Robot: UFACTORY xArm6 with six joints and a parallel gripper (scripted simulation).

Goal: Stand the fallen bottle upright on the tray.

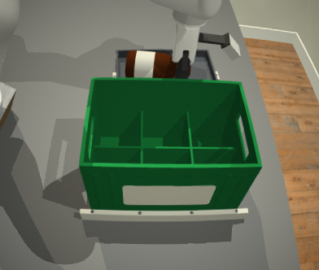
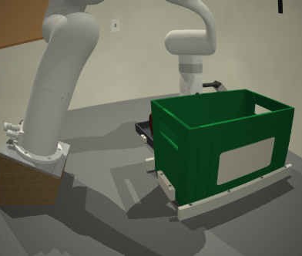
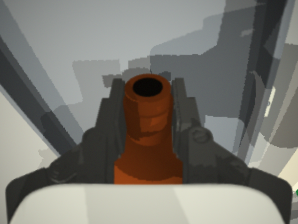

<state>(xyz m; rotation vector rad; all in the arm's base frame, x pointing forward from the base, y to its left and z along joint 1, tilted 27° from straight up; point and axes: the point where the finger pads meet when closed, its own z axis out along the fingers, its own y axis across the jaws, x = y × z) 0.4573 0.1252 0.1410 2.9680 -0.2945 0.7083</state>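
The dark grey tray is 30 mm below my hand, 30 mm behind it and 10 mm to the left of it. From my hand the other things lie so: green crate 260 mm to the right, 90 mm behind, 40 mm above; then brown bottle 50 mm behind, 10 mm to the left.
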